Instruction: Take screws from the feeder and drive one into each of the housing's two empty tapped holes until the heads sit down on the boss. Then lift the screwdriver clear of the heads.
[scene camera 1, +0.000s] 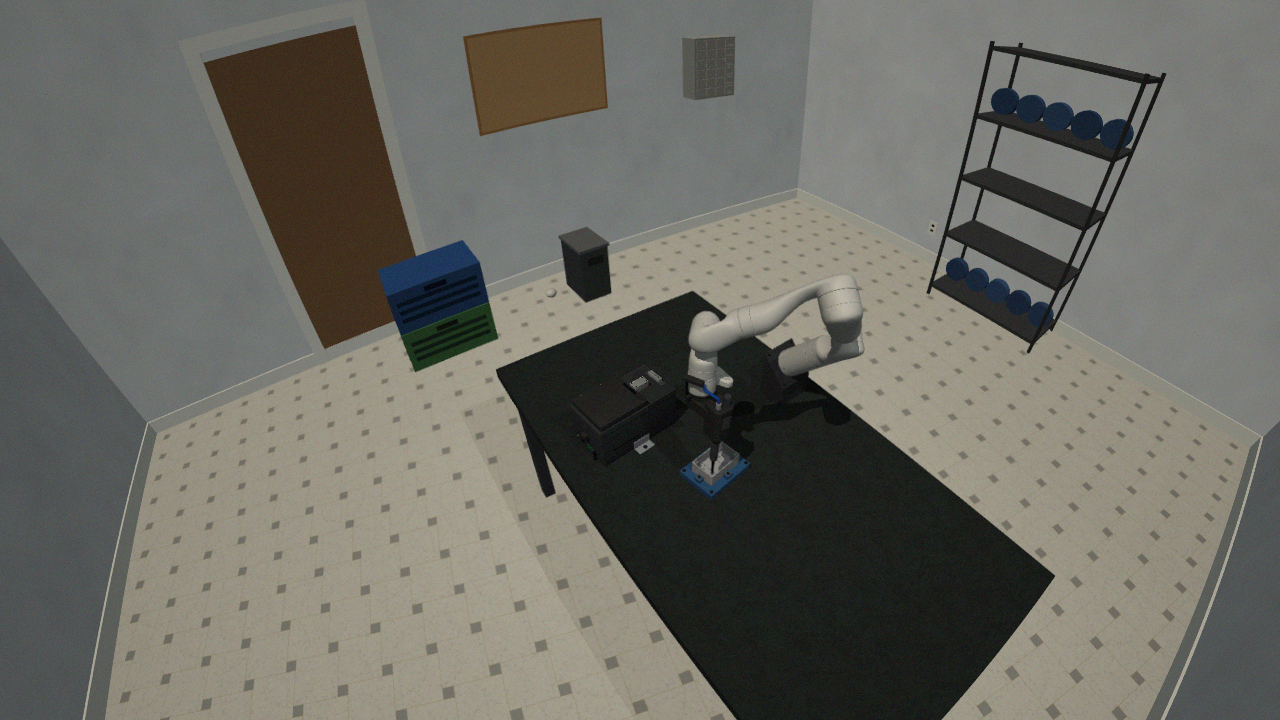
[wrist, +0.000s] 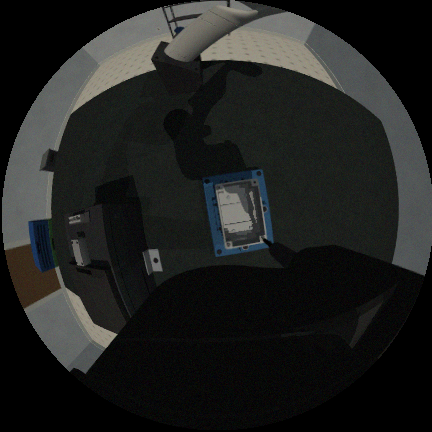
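The pale grey housing (scene camera 1: 700, 467) (wrist: 235, 215) sits on a blue fixture plate (scene camera 1: 710, 489) (wrist: 210, 194) on the table. My screwdriver (scene camera 1: 714, 469) (wrist: 264, 239) points down, with its dark tip at the housing's lower-right corner boss in the wrist view. The tip covers that boss, and I cannot tell whether a screw is under it. The other corners show small round marks, too small to tell holes from screw heads. The black screw feeder (scene camera 1: 617, 416) (wrist: 120, 260) stands beside the housing, left of it in both views. The screwdriver has no fingers to judge.
A small light bracket (scene camera 1: 643, 444) (wrist: 156, 260) sticks out from the feeder's side, facing the housing. The arm's base stands on a dark mount (scene camera 1: 780, 371) (wrist: 175, 70) at the table's edge. A black shelf rack (scene camera 1: 1038, 194) stands by the far right wall.
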